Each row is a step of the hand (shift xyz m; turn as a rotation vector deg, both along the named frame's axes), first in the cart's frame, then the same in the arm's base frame.
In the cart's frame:
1: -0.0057 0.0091 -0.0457 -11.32 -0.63 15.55
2: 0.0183 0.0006 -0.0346 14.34 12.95 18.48
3: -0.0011 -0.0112 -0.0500 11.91 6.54 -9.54
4: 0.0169 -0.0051 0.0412 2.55 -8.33 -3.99
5: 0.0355 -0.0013 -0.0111 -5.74 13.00 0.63
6: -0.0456 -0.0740 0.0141 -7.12 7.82 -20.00
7: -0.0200 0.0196 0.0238 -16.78 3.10 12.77
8: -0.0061 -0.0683 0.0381 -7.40 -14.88 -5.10
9: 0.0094 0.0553 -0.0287 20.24 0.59 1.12
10: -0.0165 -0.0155 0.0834 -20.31 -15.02 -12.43
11: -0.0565 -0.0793 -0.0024 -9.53 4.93 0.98
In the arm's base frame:
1: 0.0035 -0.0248 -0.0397 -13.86 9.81 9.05
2: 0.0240 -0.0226 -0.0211 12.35 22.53 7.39
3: 0.0063 -0.0424 -0.0281 14.10 -1.38 -8.65
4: 0.0087 0.0250 0.0362 2.18 -8.72 3.32
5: 0.0365 -0.0074 0.0005 -4.14 9.73 -9.52
6: -0.0560 -0.0458 0.0502 -2.50 -8.20 -20.94
7: -0.0213 0.0299 -0.0006 -18.25 10.46 3.42
8: -0.0209 -0.0239 0.0717 -8.15 -14.57 4.85
9: 0.0209 0.0210 -0.0556 19.65 1.84 4.66
10: -0.0326 0.0452 0.0660 -19.49 -20.09 -2.97
11: -0.0644 -0.0613 0.0398 -8.88 3.96 -4.64

